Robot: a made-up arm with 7 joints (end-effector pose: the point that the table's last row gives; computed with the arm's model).
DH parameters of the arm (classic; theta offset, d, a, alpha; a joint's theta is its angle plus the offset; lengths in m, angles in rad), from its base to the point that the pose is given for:
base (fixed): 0 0.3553 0.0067 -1.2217
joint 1: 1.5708 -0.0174 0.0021 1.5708
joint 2: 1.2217 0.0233 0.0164 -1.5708
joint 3: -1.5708 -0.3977 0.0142 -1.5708
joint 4: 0 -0.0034 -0.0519 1.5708
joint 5: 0 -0.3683 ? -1.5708
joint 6: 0 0.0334 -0.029 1.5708
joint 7: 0 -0.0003 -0.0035 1.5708
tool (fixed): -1.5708 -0.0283 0 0
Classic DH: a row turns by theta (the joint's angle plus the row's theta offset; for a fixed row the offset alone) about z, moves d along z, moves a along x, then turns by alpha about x.
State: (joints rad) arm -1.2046 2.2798 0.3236 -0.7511 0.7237 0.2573 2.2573
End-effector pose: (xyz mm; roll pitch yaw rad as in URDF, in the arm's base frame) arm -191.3 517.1 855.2 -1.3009 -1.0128 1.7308
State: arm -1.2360 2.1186 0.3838 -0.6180 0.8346 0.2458 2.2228
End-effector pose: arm -100.1 598.9 797.0 -1.4350 -0.8665 1.5802
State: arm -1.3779 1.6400 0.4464 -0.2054 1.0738 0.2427 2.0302
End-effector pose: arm 263.0 669.7 585.7 -1.6041 -0.3963 1.0722
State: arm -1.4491 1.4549 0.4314 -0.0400 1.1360 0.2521 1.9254
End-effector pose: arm 405.3 612.2 508.0 -1.5924 -0.2218 0.8502
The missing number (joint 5, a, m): -0.0206
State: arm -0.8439 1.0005 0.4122 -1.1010 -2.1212 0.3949 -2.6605
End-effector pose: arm 491.0 443.8 506.8 0.1735 -1.0365 0.9188
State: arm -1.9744 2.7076 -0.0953 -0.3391 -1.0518 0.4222 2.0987
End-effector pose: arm -563.3 480.5 376.8 0.0463 0.0662 2.6607
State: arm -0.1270 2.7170 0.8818 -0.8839 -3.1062 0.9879 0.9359
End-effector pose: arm 163.0 51.6 997.6 0.4501 -0.1089 -0.9973
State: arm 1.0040 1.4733 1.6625 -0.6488 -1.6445 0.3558 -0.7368
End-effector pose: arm -64.2 671.7 581.3 -1.4906 -0.7983 1.6578
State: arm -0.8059 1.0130 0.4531 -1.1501 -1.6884 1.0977 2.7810
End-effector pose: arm 450.1 459.8 486.7 -0.2811 -0.7170 2.0892
